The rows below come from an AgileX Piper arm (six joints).
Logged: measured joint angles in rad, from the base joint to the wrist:
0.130 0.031 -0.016 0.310 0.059 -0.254
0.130 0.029 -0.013 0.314 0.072 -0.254
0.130 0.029 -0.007 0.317 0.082 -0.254
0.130 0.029 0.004 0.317 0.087 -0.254
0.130 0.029 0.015 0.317 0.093 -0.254
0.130 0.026 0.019 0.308 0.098 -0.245
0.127 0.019 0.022 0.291 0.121 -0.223
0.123 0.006 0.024 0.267 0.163 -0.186
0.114 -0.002 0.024 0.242 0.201 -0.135
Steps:
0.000 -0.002 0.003 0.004 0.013 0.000
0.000 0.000 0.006 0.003 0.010 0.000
0.000 0.000 0.011 0.000 0.005 0.000
0.000 0.000 0.011 0.000 0.006 0.000
0.000 -0.003 0.004 -0.009 0.005 0.009
-0.003 -0.007 0.003 -0.017 0.023 0.022
-0.004 -0.013 0.002 -0.024 0.042 0.037
-0.009 -0.008 0.000 -0.025 0.038 0.051

